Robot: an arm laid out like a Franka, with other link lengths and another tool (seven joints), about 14 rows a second.
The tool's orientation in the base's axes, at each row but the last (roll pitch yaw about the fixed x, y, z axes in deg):
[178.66, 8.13, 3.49]
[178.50, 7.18, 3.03]
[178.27, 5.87, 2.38]
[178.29, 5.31, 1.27]
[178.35, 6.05, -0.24]
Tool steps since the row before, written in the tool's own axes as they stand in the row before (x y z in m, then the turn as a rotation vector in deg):
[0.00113, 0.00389, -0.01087, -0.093, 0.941, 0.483]
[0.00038, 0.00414, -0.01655, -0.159, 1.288, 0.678]
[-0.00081, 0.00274, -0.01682, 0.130, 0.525, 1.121]
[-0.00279, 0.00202, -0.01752, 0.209, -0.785, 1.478]
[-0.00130, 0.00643, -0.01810, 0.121, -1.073, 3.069]
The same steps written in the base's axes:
[0.00288, -0.00347, 0.01069, -0.099, -0.960, -0.443]
[0.00265, -0.00357, 0.01647, -0.169, -1.316, -0.619]
[0.00101, -0.00219, 0.01689, 0.040, -0.557, -1.112]
[-0.00112, -0.00152, 0.01776, 0.053, 0.742, -1.514]
[0.00061, -0.00591, 0.01831, -0.202, 0.985, -3.094]

